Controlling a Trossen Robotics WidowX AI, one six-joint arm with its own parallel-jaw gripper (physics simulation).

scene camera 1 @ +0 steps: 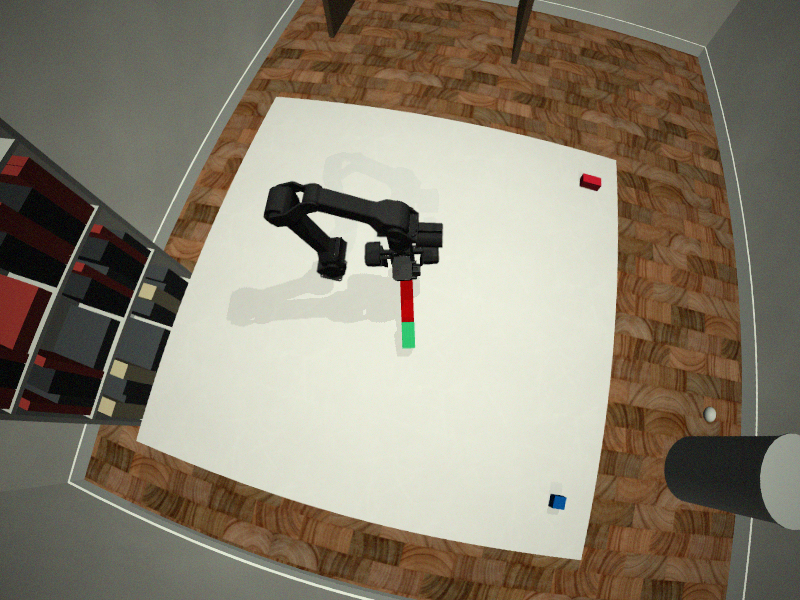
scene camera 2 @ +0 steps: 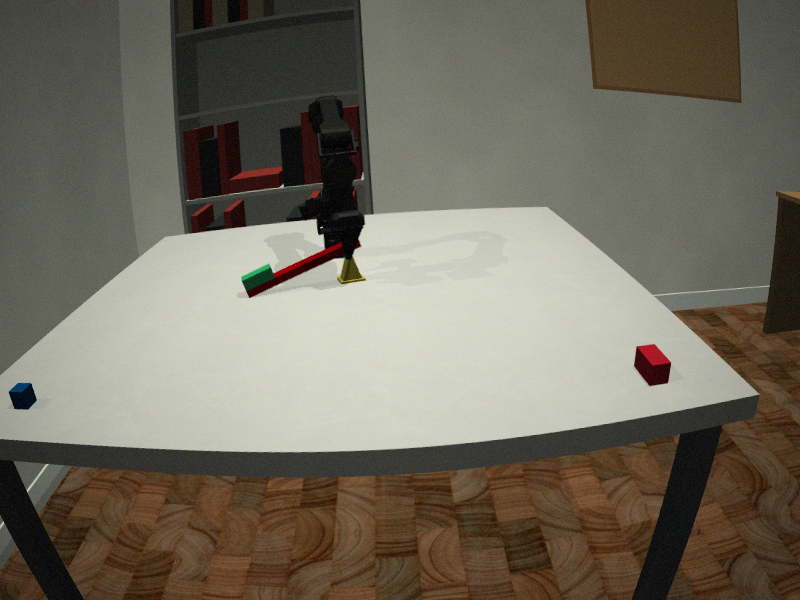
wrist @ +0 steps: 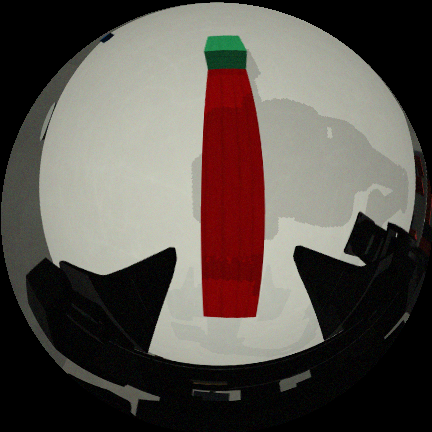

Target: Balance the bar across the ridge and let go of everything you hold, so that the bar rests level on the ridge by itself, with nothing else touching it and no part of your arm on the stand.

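Places are measured from the arm's base along level axes (x ahead, y right, z down), in metres.
Pixels of known places: gripper, fingertip midpoint: (scene camera 2: 344, 255) (wrist: 237, 253); arm's base at its link origin: (scene camera 1: 333, 269) (wrist: 360, 235).
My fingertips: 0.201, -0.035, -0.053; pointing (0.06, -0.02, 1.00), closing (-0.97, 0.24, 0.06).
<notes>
Ahead of a thing's pixels: the offset from my fingertips to its top centre, as dx, dy, dz. "spot": to the spot under its first point. Level surfaces: height alone.
The red bar (scene camera 1: 407, 301) (scene camera 2: 303, 264) (wrist: 232, 175) is tilted. Its end with the green block @[spot: +0.056, +0.187, +0.005] (scene camera 1: 408, 335) (scene camera 2: 257, 277) (wrist: 225, 59) is low, at or close to the table, and its plain end is raised over the yellow stand (scene camera 2: 350, 272). The ridge at the top of the stand is hidden behind a fingertip in scene camera 2, so the contact there cannot be seen. My gripper (scene camera 2: 348, 253) (wrist: 237, 253) is open, low at the stand, with its fingers on both sides of the bar near the plain end. The wrist view shows a gap between the bar and each finger.
A blue cube @[+0.539, +0.535, +0.020] (scene camera 1: 557, 501) (scene camera 2: 22, 395) (wrist: 107, 37) and a red block @[+0.539, -0.465, +0.020] (scene camera 1: 590, 181) (scene camera 2: 652, 364) lie far apart near the edge of the white table @[dz +0.053] (scene camera 1: 491, 387) (scene camera 2: 387, 387). A bookshelf (scene camera 2: 367, 148) stands behind the arm.
</notes>
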